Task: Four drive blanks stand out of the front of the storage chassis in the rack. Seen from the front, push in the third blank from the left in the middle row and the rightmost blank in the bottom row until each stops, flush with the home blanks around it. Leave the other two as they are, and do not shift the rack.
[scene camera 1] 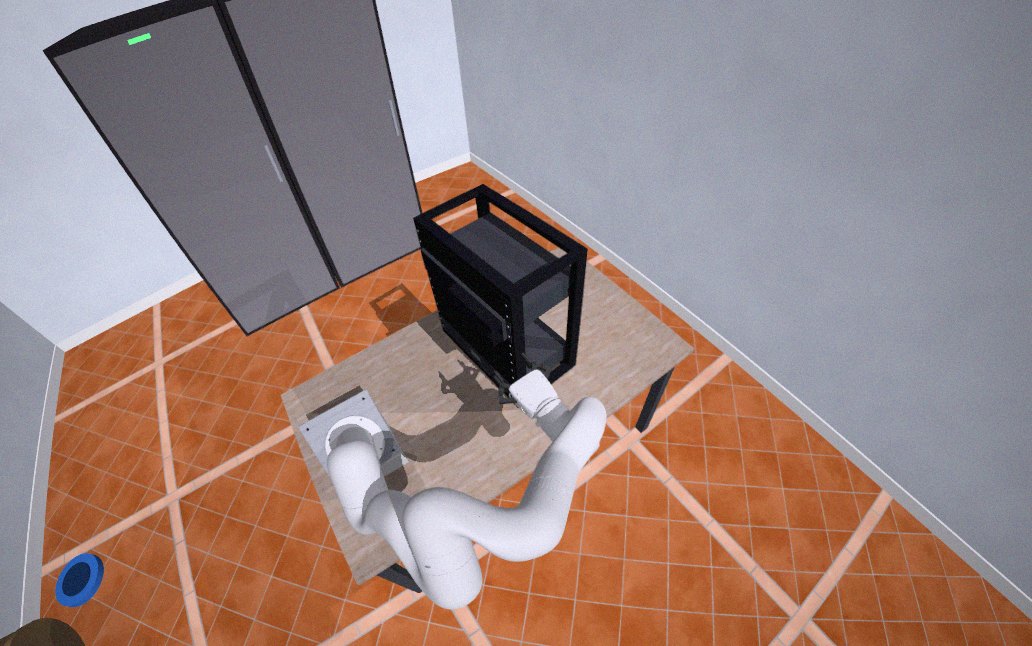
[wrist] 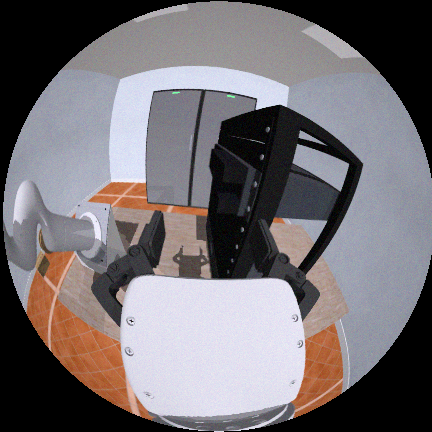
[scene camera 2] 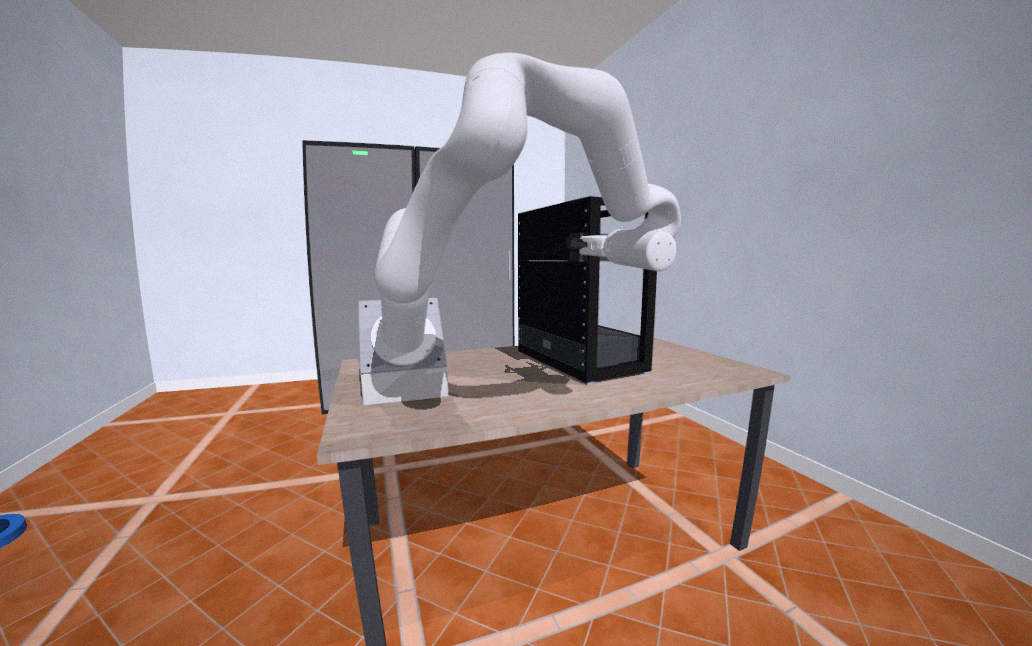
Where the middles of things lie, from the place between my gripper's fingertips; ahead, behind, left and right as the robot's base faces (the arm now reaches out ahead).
Scene:
I see the black rack (scene camera 1: 490, 282) 34 cm to the left of my hand, 19 cm ahead of it and 15 cm below it.

